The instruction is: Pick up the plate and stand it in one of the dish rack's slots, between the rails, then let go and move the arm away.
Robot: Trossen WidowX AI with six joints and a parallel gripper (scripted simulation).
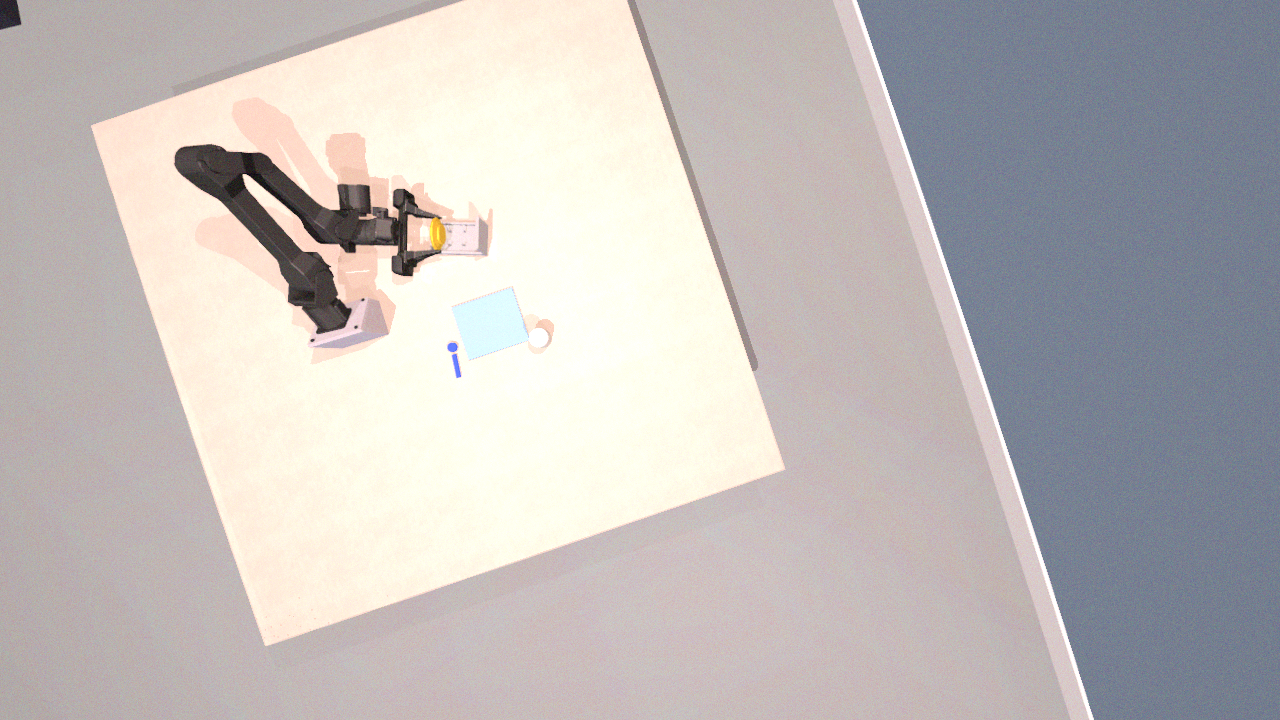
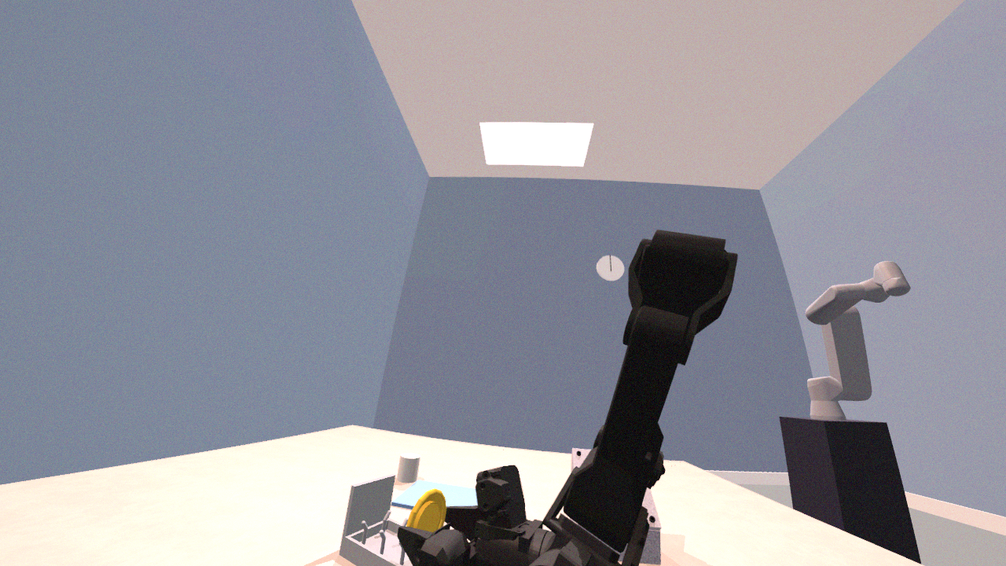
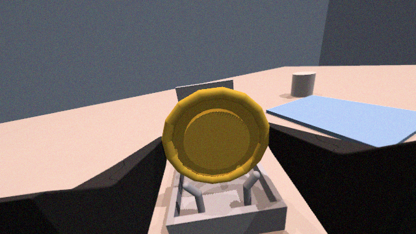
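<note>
The yellow plate lies 1 cm behind my gripper tip. From my gripper tip the other things lie so: light blue mat (5 cm ahead, 21 cm to the right, 5 cm below); blue spoon (5 cm behind, 27 cm to the right, 5 cm below); grey dish rack (2 cm ahead, 1 cm to the right, 3 cm below).
</note>
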